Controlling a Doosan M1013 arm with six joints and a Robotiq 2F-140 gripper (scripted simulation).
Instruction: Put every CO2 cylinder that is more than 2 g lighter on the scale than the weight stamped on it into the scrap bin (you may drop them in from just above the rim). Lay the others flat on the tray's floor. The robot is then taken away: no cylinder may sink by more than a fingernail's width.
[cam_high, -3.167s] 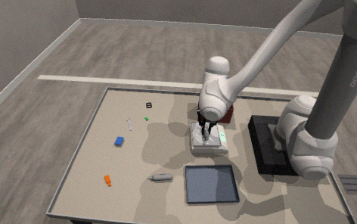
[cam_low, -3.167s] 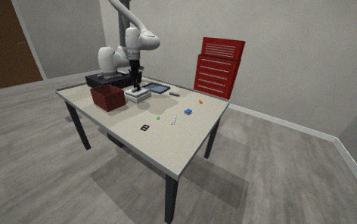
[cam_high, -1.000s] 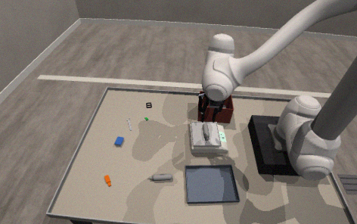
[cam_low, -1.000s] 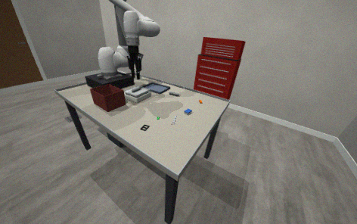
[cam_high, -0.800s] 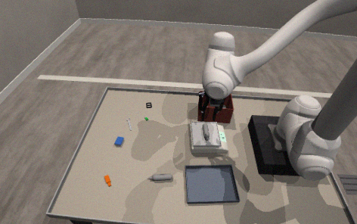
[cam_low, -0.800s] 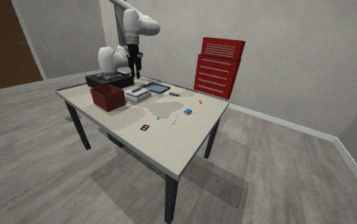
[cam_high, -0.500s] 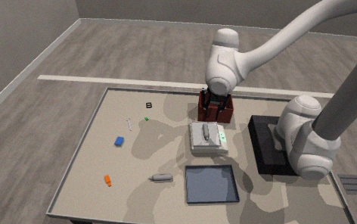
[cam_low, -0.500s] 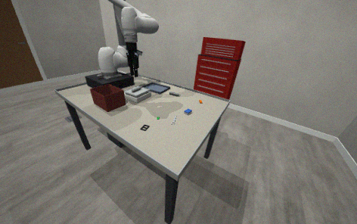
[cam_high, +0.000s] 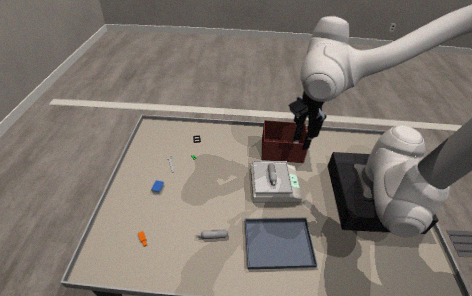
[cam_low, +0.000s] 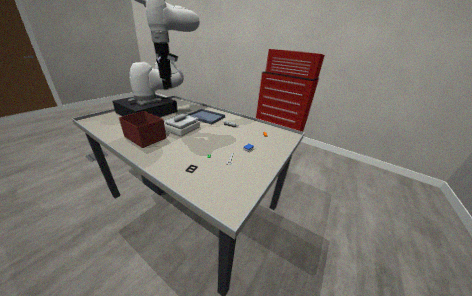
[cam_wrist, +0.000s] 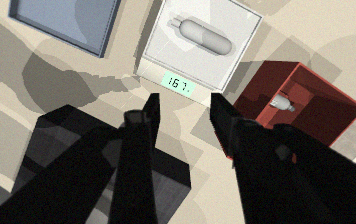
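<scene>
Now: the grey CO2 cylinder 21 cm below my hand, 9 cm ahead of it and 3 cm to the left of it. The rest, counted from my hand: red scrap bin (25 cm below, 21 cm to the right, 2 cm ahead); scale plate (22 cm below, 9 cm ahead, 1 cm to the left); white scale (24 cm below, 8 cm ahead, 1 cm to the left).
</scene>
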